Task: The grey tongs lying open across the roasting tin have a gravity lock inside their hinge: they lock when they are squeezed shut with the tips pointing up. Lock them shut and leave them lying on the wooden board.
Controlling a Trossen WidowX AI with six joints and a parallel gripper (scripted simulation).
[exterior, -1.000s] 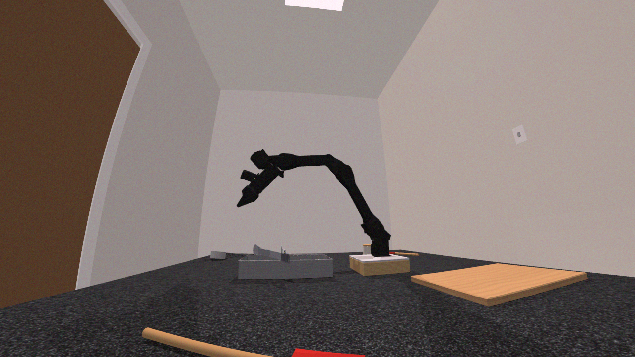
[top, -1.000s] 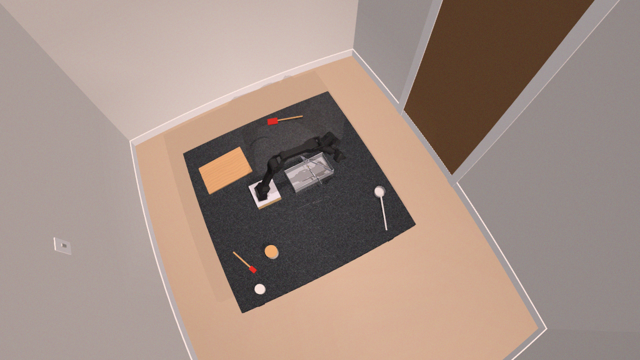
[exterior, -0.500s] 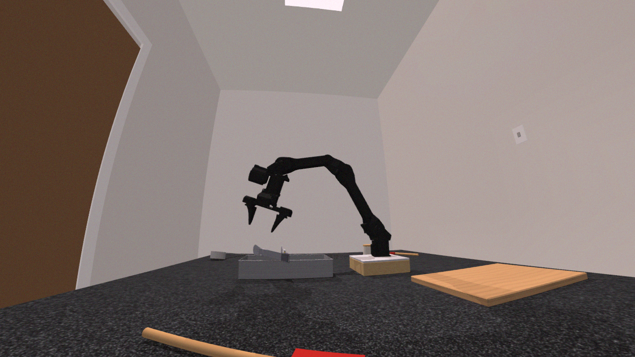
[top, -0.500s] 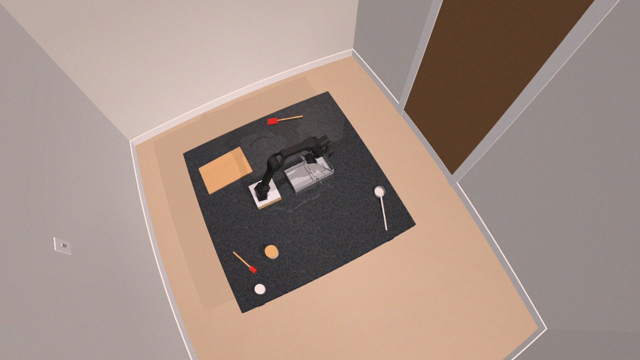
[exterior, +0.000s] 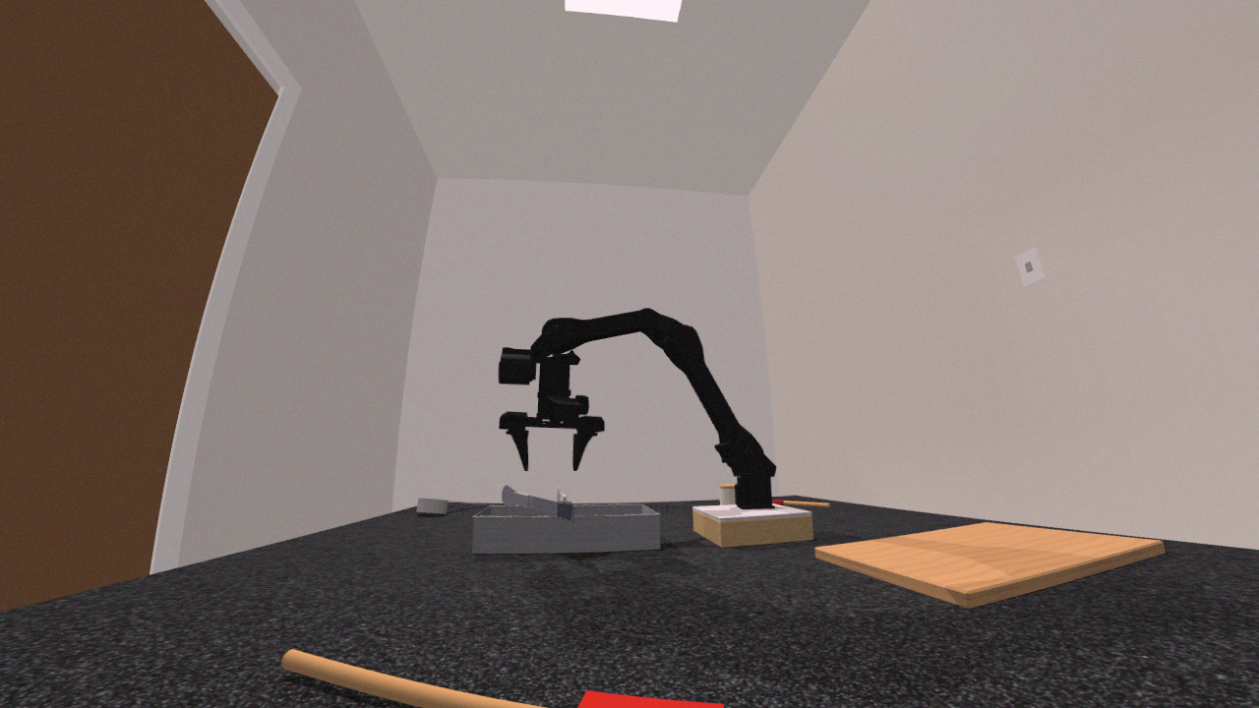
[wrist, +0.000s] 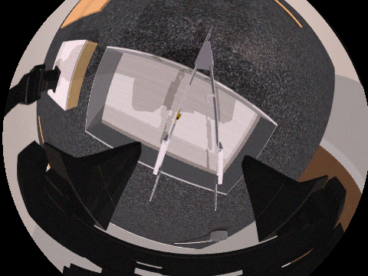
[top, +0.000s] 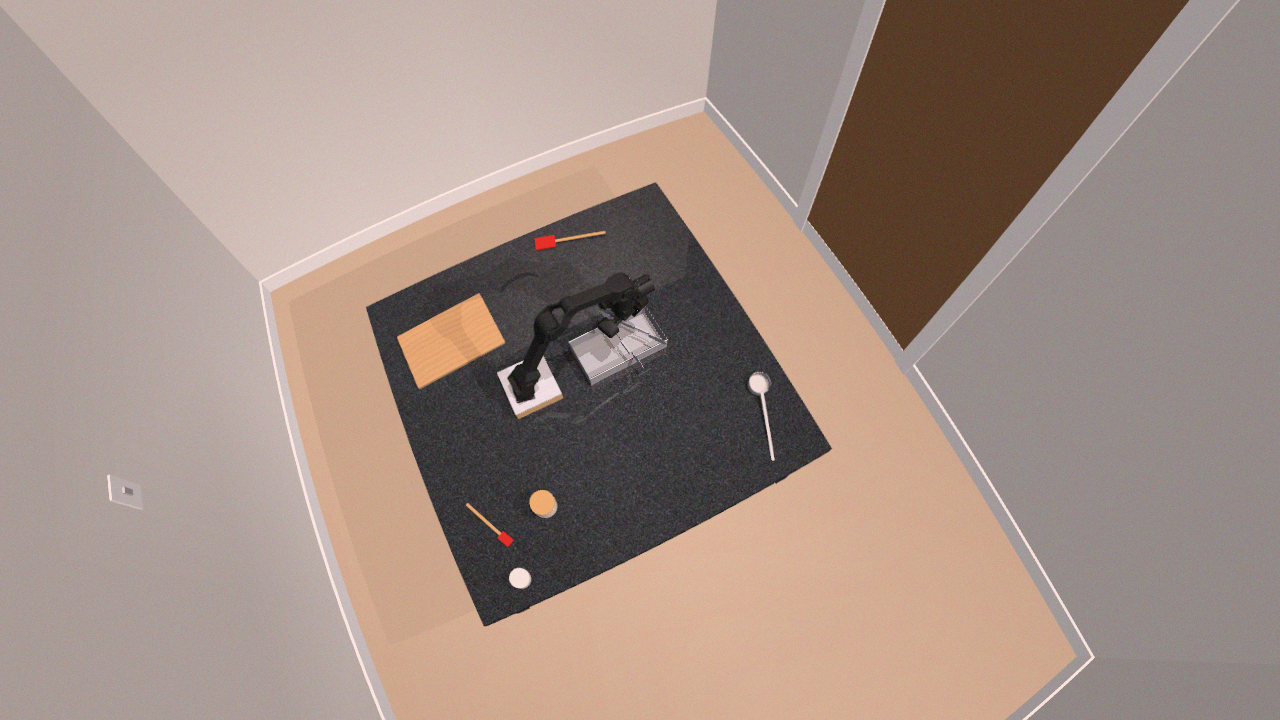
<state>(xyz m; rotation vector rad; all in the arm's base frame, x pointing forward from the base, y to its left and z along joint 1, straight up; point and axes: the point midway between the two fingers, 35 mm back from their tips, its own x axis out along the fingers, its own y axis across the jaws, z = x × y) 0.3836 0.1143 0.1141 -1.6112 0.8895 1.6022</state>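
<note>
My gripper tip is now 10 cm above the grey roasting tin, 3 cm past it and 2 cm to the left of it. The rest, counted from my gripper tip: white disc: 72 cm to the right, 54 cm behind, 11 cm below; red spatula: 50 cm to the left, 12 cm below, 12 cm behind; wooden board: 62 cm behind, 18 cm to the left, 12 cm below.
</note>
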